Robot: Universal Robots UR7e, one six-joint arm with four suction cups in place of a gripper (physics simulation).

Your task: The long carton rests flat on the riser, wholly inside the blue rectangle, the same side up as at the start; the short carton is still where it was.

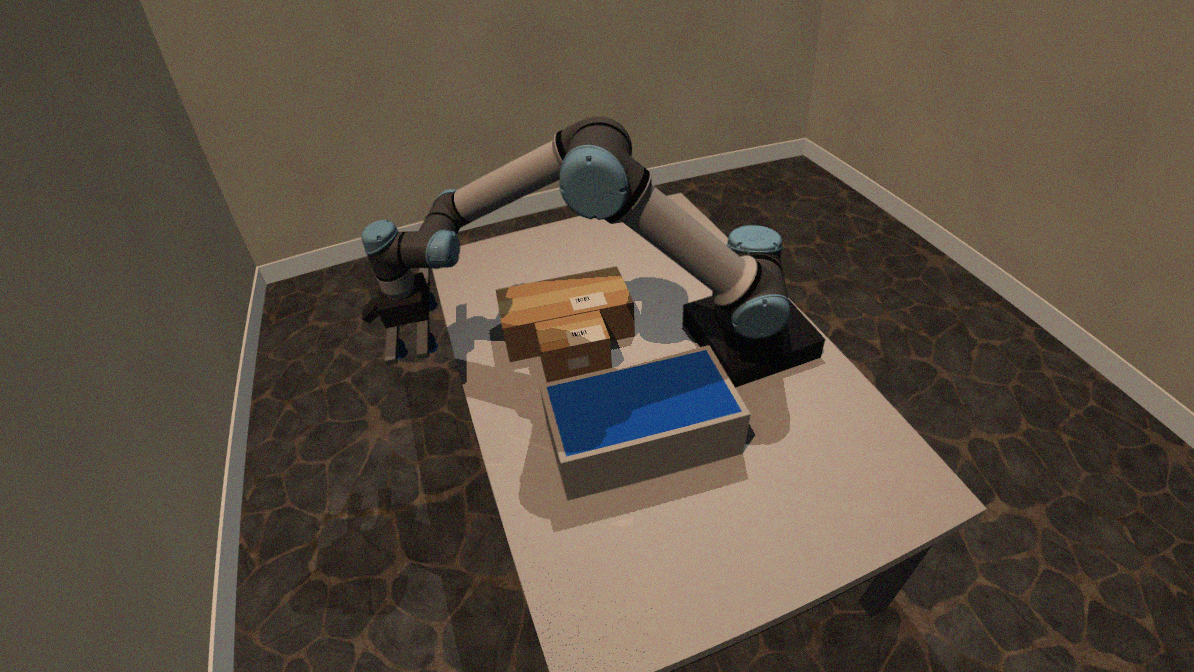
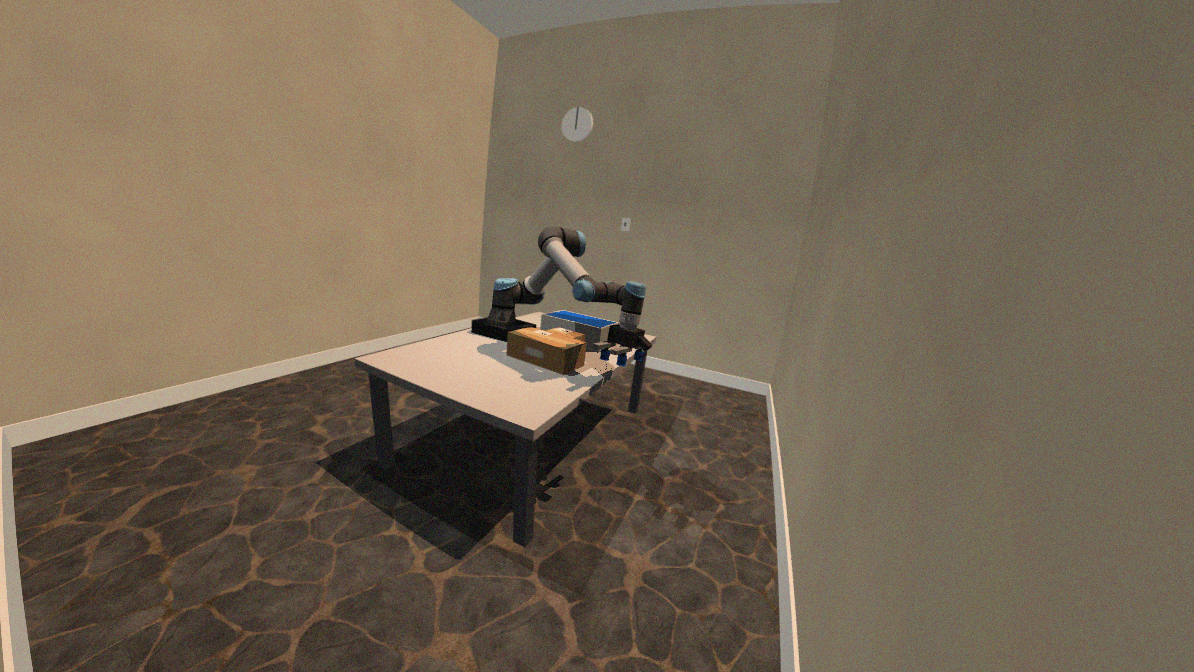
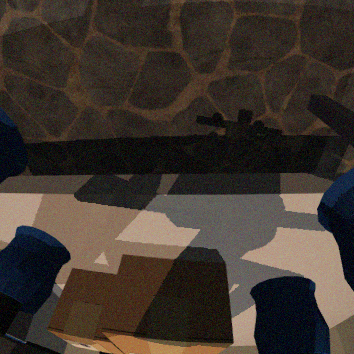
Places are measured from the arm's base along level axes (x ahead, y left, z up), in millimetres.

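Pixels of known places: hand at its tool point: [image 1: 415,329] [image 2: 621,359] [image 3: 160,234]; arm's base at its link origin: [image 2: 501,322].
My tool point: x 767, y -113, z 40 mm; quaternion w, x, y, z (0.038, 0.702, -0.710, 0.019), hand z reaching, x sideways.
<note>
For each thing: its middle in the pictures, then the offset to it from my tool point. Level surfaces: height alone.
- long carton at the middle of its body: [image 3: 167,323] [image 1: 564,312] [image 2: 545,348] dy -18, dx -353, dz -47 mm
- short carton at the middle of its body: [image 3: 98,314] [image 1: 573,347] [image 2: 564,343] dy +111, dx -352, dz -47 mm
- grey riser at the middle of its body: [image 1: 642,419] [image 3: 6,307] [image 2: 579,329] dy +362, dx -446, dz -39 mm
- blue rectangle at the middle of its body: [image 1: 641,399] [image 2: 580,318] dy +362, dx -446, dz +20 mm
- table at its surface level: dz -99 mm
The long carton [image 1: 534,304] [image 2: 530,348] [image 3: 175,300] lies flat on the table, brown with a white barcode label on top. The short carton [image 1: 555,335] [image 2: 568,333] [image 3: 85,287] stands close against its long side, between it and the riser, also label up. The grey riser [image 1: 660,460] [image 2: 597,335] bears the blue rectangle [image 1: 643,400] [image 2: 582,318] inside a pale rim, with no carton on it. My gripper [image 1: 406,343] [image 2: 621,357] is off and holds nothing. Its blue cups hang beyond the table's long edge, off the cartons' ends, apart from both.
The table [image 1: 710,550] [image 2: 451,371] carries the cartons, the riser and the arm's black base [image 1: 793,346] [image 2: 484,327], which is near the opposite long edge. The arm arches over the table. Stone-patterned floor [image 1: 334,467] [image 3: 160,80] lies below the gripper.
</note>
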